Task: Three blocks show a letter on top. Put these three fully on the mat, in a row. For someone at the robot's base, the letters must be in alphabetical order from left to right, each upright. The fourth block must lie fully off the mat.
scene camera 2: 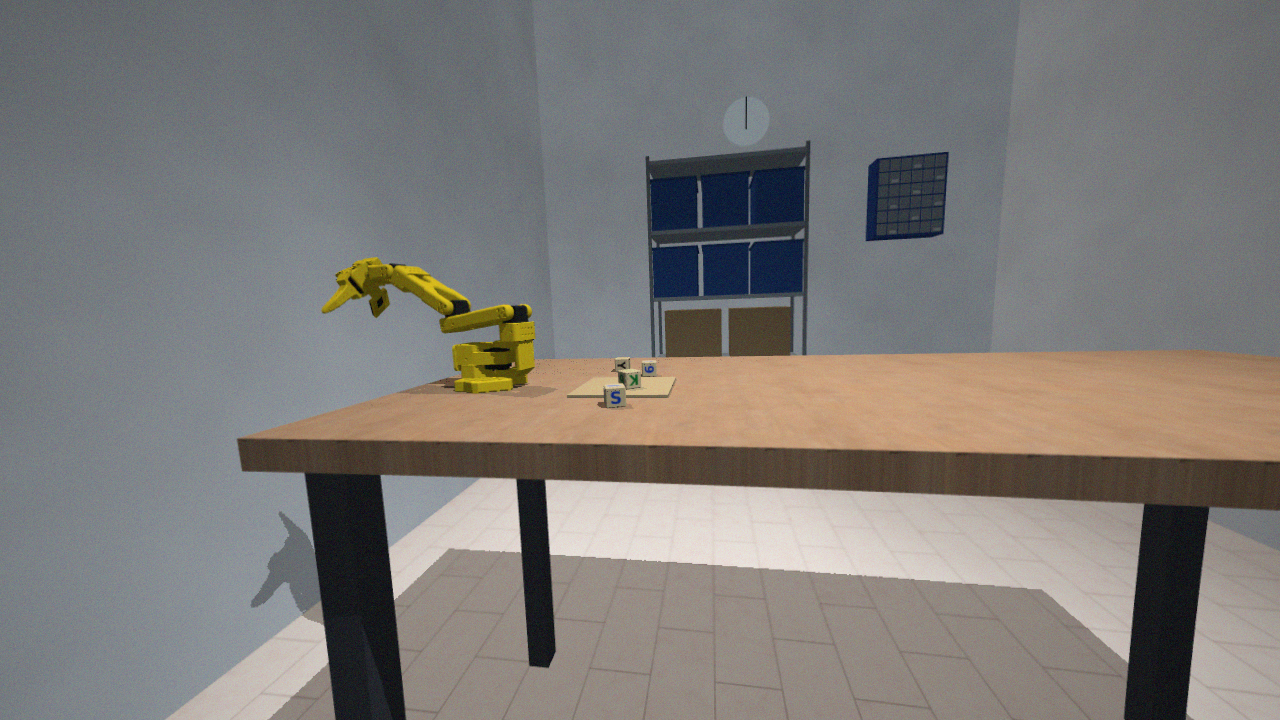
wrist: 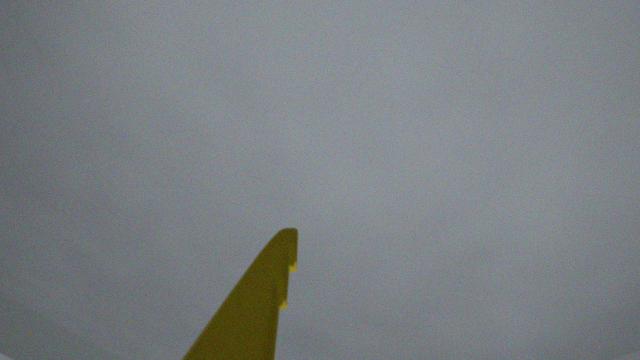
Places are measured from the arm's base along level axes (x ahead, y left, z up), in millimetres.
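Pixels of known places: end effector, tool point: (scene camera 2: 337,276) (wrist: 296,243); arm's base, origin of the base link: (scene camera 2: 504,386).
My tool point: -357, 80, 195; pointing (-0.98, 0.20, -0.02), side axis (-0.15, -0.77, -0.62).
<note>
Ahead of a thing's pixels: the offset from my tool point to its top centre, as dx, dy, dz. "pt": to the spot under its first point. Level surfaces: height alone.
A pale mat @(pt +508, -127, -191) (scene camera 2: 586,389) lies on the table to the right of the arm's base in the scene view. A block with a green K on its side @(pt +574, -125, -177) (scene camera 2: 630,379) stands on the mat. A block with a blue S on its side (scene camera 2: 614,396) stands at the mat's near edge. A block with a dark Y on its side (scene camera 2: 622,364) and a block with a blue 9-like mark @(+581, +15, -169) (scene camera 2: 648,368) stand at the mat's far side. The top faces cannot be read. My gripper (scene camera 2: 332,300) is open and empty, raised far left of the blocks; the wrist view shows one notched jaw.
The wooden table @(dz -195) (scene camera 2: 895,411) stretches far to the right of the mat. The arm's base (scene camera 2: 484,385) stands left of the mat. Behind the table are a shelf unit (scene camera 2: 808,259) with blue bins and a blue wall cabinet (scene camera 2: 871,201).
</note>
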